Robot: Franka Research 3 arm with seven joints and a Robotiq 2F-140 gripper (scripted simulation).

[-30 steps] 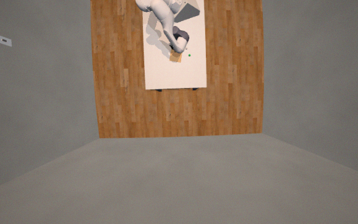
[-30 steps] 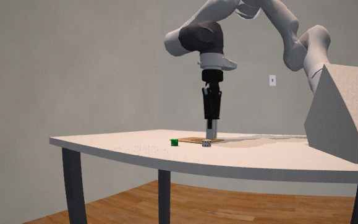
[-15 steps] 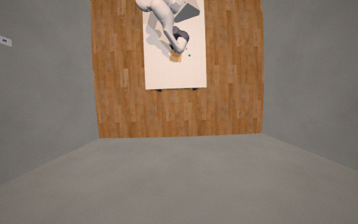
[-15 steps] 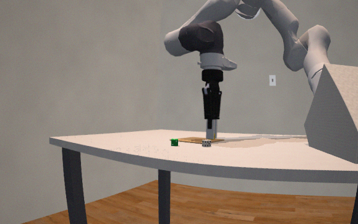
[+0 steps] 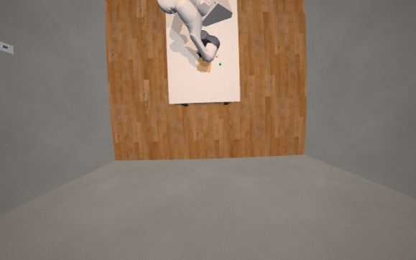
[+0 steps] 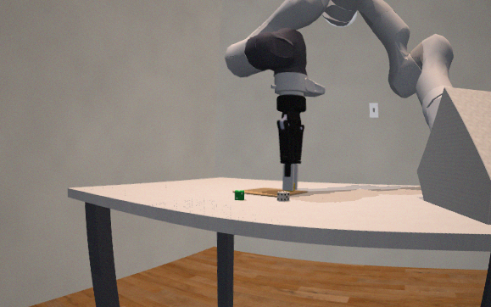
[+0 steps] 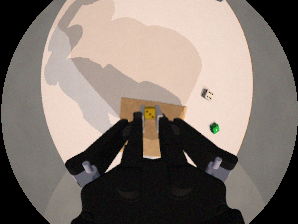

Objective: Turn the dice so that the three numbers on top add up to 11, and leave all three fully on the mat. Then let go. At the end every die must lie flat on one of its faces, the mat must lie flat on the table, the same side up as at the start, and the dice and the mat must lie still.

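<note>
The yellow die is 30 mm below my hand. From my hand the other things lie so: white die (30 mm behind, 130 mm to the left, 30 mm below); then green die (60 mm ahead, 160 mm to the left, 30 mm below); then tan mat (50 mm ahead, 40 mm below).
</note>
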